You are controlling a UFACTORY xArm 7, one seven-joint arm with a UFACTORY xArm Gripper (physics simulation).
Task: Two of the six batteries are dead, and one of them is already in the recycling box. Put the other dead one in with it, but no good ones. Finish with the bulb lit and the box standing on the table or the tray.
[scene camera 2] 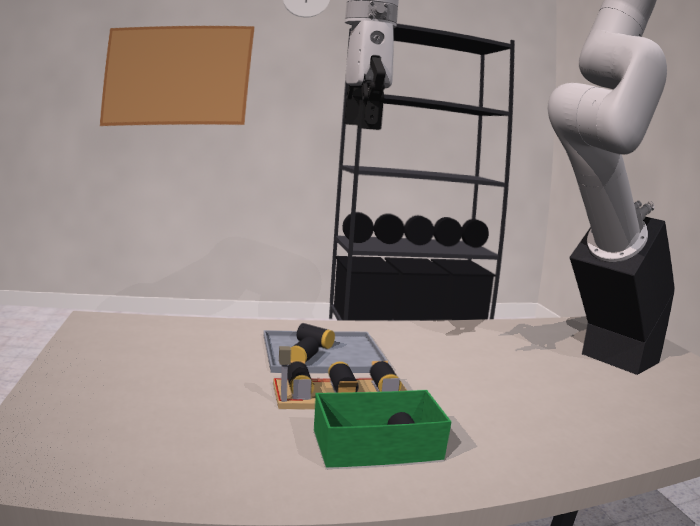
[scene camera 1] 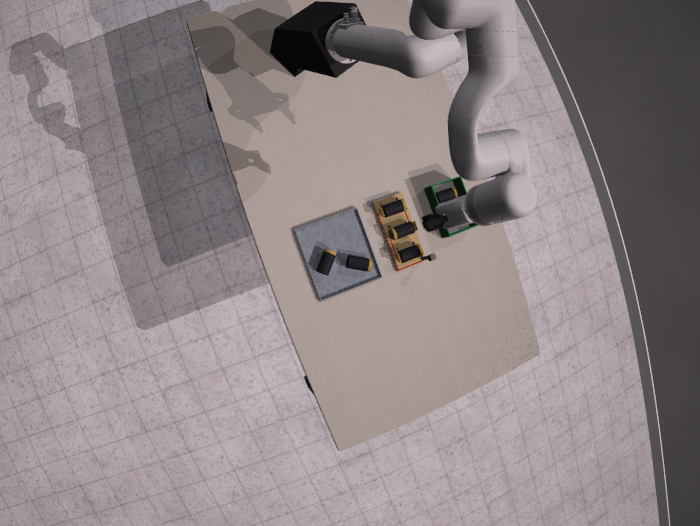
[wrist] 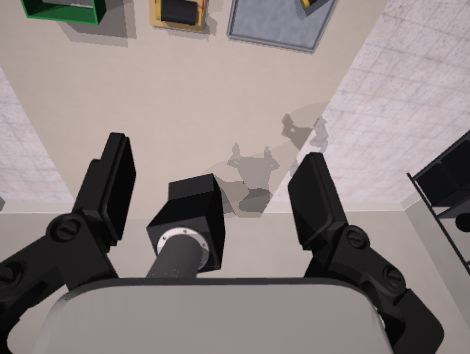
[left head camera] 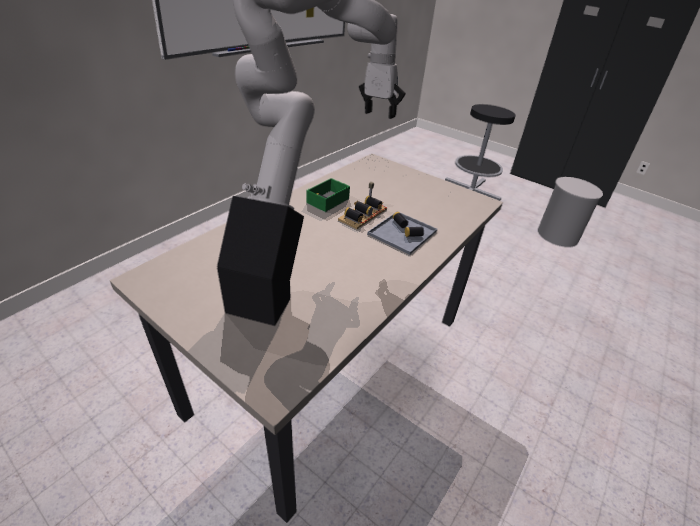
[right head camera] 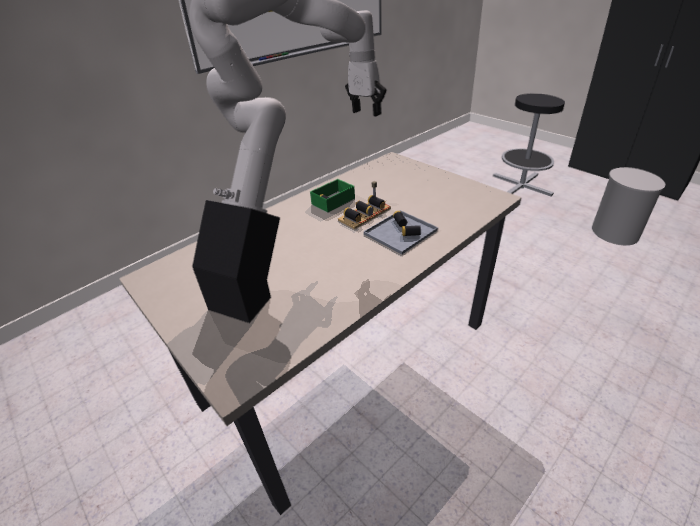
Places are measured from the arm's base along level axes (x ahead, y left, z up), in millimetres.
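Pixels of known places: gripper, fingertip midpoint: [scene camera 2: 361, 126] [scene camera 1: 443, 216] [wrist: 219, 161] [left head camera: 380, 115] [right head camera: 366, 113]; arm's base, link origin: [scene camera 2: 618, 238] [scene camera 1: 346, 40] [wrist: 183, 249] [left head camera: 270, 206] [right head camera: 244, 208].
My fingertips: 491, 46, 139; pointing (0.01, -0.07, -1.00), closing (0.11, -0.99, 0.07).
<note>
Ahead of a thing's pixels: the offset from my fingertips to its top centre, as dx, dy, dz. "pt": to the spot under its first point. Level surfaces: height alone.
My gripper [left head camera: 380, 112] [right head camera: 366, 111] [scene camera 2: 364, 121] [wrist: 219, 161] is open and empty, high above the table near the green box @(-26, +194, -336) [left head camera: 322, 199] [right head camera: 333, 199] [scene camera 2: 384, 445] [wrist: 62, 15]. The box stands upright on the table; one battery @(-62, +191, -359) [scene camera 1: 446, 195] [scene camera 2: 401, 419] lies in it. Three batteries, first @(-61, +25, -350) [scene camera 1: 392, 208], middle [scene camera 1: 402, 230] and last @(+69, +37, -350) [scene camera 1: 409, 253], sit in the wooden holder @(pt +81, +82, -387) [scene camera 2: 291, 403]; the middle one faces the opposite way. The bulb post @(pt +86, +70, -308) [left head camera: 371, 184] [scene camera 1: 431, 257] [scene camera 2: 284, 355] at the holder's end shows no glow. Two batteries, one @(+32, -190, -359) [scene camera 1: 325, 261] and another @(+58, -107, -359) [scene camera 1: 358, 262], lie on the grey tray @(+20, -150, -384) [left head camera: 390, 234] [scene camera 2: 353, 350].
The holder stands between the box and the tray on the table @(dz -396) [scene camera 1: 362, 350]. The arm's black base [left head camera: 254, 260] [scene camera 2: 611, 305] stands at one end of the table. The arm covers part of the box in scene camera 1. A shelf rack [scene camera 2: 424, 248] stands behind the table.
</note>
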